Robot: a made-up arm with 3 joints. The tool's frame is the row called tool.
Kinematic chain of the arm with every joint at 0, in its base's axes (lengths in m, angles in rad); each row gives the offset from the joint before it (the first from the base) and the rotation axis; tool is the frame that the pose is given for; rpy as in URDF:
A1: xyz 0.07 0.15 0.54 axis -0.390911 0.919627 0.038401
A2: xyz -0.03 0 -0.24 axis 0.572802 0.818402 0.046
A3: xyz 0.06 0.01 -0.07 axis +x
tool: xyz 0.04 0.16 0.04 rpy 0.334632 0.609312 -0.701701
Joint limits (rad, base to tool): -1.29..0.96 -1.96..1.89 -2..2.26
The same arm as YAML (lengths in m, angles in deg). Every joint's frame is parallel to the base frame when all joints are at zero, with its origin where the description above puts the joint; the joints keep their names.
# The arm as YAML. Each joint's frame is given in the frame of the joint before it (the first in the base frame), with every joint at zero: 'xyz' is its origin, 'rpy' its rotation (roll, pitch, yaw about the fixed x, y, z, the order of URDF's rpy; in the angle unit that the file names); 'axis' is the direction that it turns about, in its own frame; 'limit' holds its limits. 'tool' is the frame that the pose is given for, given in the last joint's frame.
units:
  length: m
  angle: deg
joints:
  - name: A1
    type: revolute
    origin:
      xyz: [0.07, 0.15, 0.54]
      rpy: [0.0, 0.0, 0.0]
    axis: [-0.390911, 0.919627, 0.038401]
    limit:
      lower: -73.91
      upper: 55.0
  - name: A2
    type: revolute
    origin:
      xyz: [-0.03, 0.0, -0.24]
      rpy: [0.0, 0.0, 0.0]
    axis: [0.572802, 0.818402, 0.046]
    limit:
      lower: -112.3
      upper: 108.29
  - name: A3
    type: revolute
    origin:
      xyz: [0.06, 0.01, -0.07]
      rpy: [0.0, 0.0, 0.0]
    axis: [1.0, 0.0, 0.0]
    limit:
      lower: -114.59
      upper: 129.49
tool:
  origin:
    xyz: [0.04, 0.16, 0.04]
    rpy: [19.17, 34.91, -40.2]

